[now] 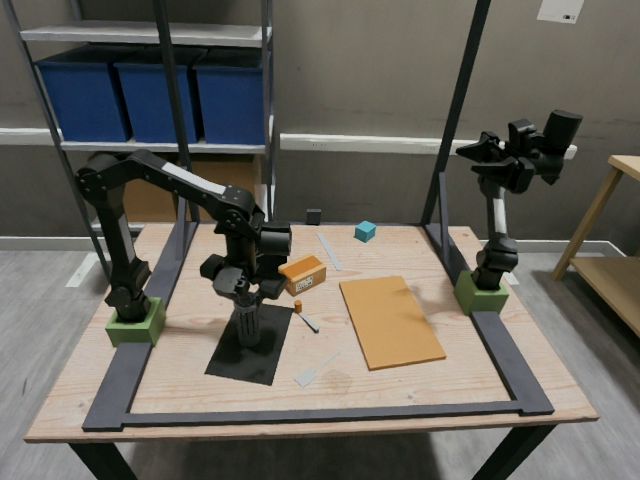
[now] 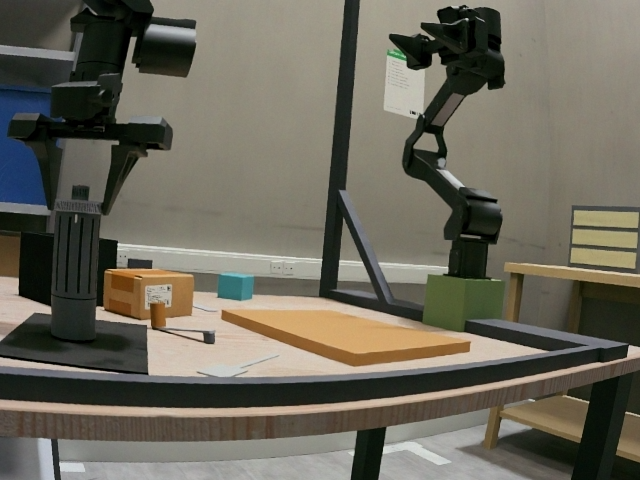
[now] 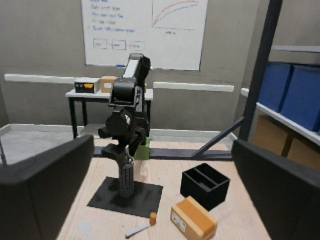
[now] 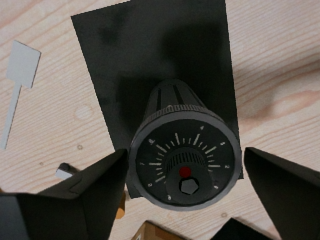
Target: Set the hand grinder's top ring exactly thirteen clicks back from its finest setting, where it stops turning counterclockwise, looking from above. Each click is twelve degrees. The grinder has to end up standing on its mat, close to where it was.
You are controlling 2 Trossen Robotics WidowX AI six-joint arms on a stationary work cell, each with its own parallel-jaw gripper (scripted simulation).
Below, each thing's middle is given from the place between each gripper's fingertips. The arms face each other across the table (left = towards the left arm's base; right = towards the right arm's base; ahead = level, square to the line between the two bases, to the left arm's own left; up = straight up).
Scene:
Now: the top ring (image 4: 184, 125) 30 mm below my right hand. The rest, counted from my right hand: dark hand grinder (image 2: 76, 235) 10 mm ahead, 60 mm below; then crank (image 2: 157, 310) 50 mm behind, 150 mm to the left, 160 mm below; then black mat (image 1: 258, 364) 10 mm to the left, 170 mm below.
My left gripper is now 1 cm short of the orange board (image 2: 356, 341), 12 cm to the left of it and 46 cm above it. The rest, counted from my left hand: crank 1 cm behind, 34 cm to the right, 45 cm below; teal cube (image 2: 237, 287) 38 cm behind, 8 cm to the right, 44 cm below; cardboard box (image 2: 128, 292) 17 cm behind, 34 cm to the right, 43 cm below.

